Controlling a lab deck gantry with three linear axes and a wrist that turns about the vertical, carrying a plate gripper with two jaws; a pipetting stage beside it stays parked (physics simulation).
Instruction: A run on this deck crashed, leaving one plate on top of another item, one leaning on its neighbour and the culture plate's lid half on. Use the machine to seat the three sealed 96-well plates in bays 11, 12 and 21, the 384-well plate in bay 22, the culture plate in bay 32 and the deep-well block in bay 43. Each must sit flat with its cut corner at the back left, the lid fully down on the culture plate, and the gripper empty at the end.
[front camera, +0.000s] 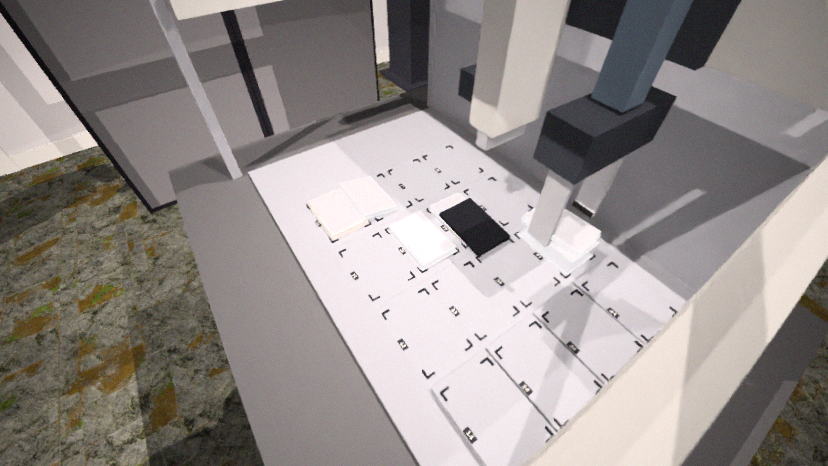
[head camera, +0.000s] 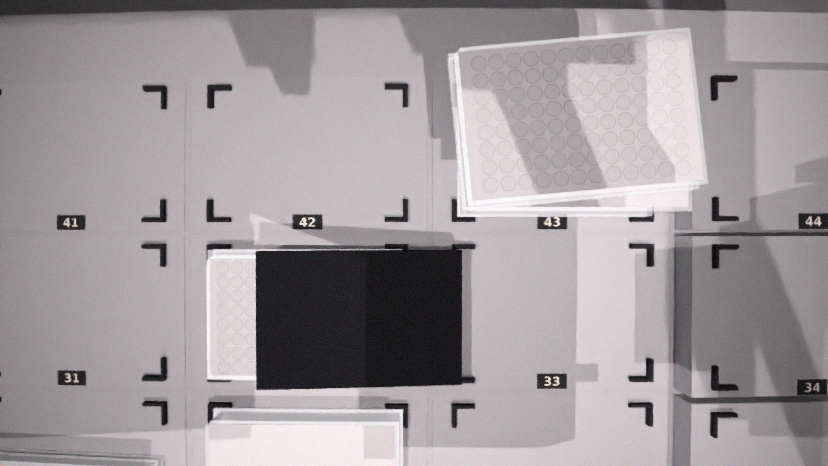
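Where they show: gripper, fingertip midpoint: (front camera: 561, 223); robot's base at its link origin: (front camera: 308, 206).
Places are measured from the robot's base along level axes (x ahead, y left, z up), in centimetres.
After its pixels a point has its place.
Observation:
My gripper (front camera: 562, 226) {z 15.6, x 43.0, y 26.5 cm} is open, its two jaws apart at the stack by bay 43; their height above it is unclear. A sealed 96-well plate (front camera: 578, 232) {z 5.6, x 41.9, y 37.7 cm} (head camera: 585, 115) {z 5.6, x 38.8, y 37.1 cm} lies askew on the deep-well block (front camera: 566, 263) {z 3.0, x 44.6, y 32.3 cm} (head camera: 666, 199) {z 4.2, x 44.0, y 32.9 cm}, which sits slightly behind bay 43's marks. The culture plate (front camera: 447, 201) {z 1.4, x 17.8, y 25.7 cm} (head camera: 230, 318) {z 1.4, x 18.3, y 25.6 cm} is in bay 32; its black lid (front camera: 475, 225) {z 1.8, x 27.0, y 25.7 cm} (head camera: 359, 318) {z 1.8, x 26.6, y 25.8 cm} is shifted right and half on. The 384-well plate (front camera: 422, 238) {z 1.4, x 23.5, y 14.8 cm} (head camera: 301, 442) {z 1.4, x 22.8, y 17.8 cm} lies at bay 22. A sealed plate (front camera: 370, 196) {z 2.1, x 7.4, y 12.2 cm} leans on another sealed plate (front camera: 337, 214) {z 1.4, x 7.7, y 3.8 cm} at bay 11.
The parked pipetting stage (front camera: 512, 69) hangs behind the plates, left of my gripper in the front view. A pale upright post (front camera: 199, 95) {z 20.9, x -20.7, y -10.4 cm} stands at the deck's left side. Bay labels 42 (head camera: 307, 222) {z 0.0, x 22.8, y 31.8 cm}, 33 (head camera: 551, 380) {z 0.0, x 39.2, y 21.1 cm} and 44 (head camera: 812, 221) {z 1.5, x 55.5, y 31.8 cm} show in the head view.

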